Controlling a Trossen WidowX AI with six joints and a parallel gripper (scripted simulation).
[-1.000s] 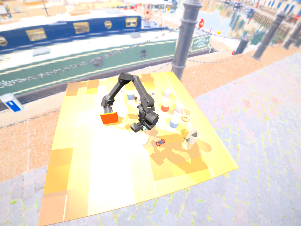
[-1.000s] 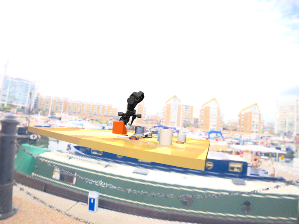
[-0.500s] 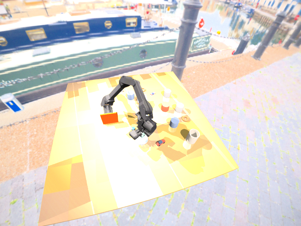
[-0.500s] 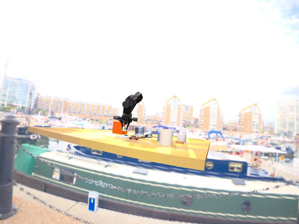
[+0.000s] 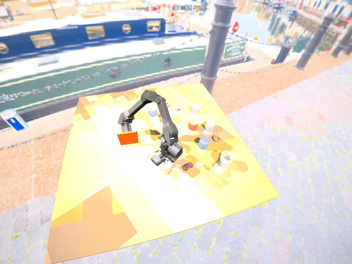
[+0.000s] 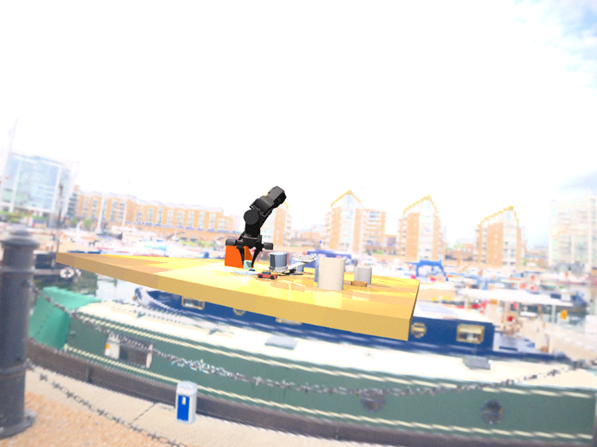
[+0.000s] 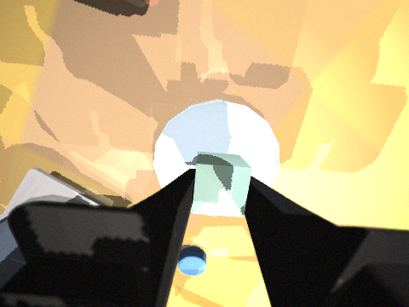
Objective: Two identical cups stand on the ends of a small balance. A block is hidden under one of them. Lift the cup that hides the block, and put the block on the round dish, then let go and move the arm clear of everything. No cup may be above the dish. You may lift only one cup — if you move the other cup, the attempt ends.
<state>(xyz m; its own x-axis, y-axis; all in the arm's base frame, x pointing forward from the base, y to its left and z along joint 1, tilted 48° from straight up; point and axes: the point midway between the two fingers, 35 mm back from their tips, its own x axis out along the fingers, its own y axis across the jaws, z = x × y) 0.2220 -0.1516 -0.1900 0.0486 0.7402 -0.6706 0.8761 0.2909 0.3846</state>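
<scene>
My gripper tip is now 30 mm above the white round dish. From my gripper tip the other things lie so: blue disc 110 mm to the left, 50 mm behind, 20 mm below; then small balance 250 mm to the left, 90 mm ahead; then tall tube 370 mm ahead, 100 mm to the right, 10 mm above.
</scene>
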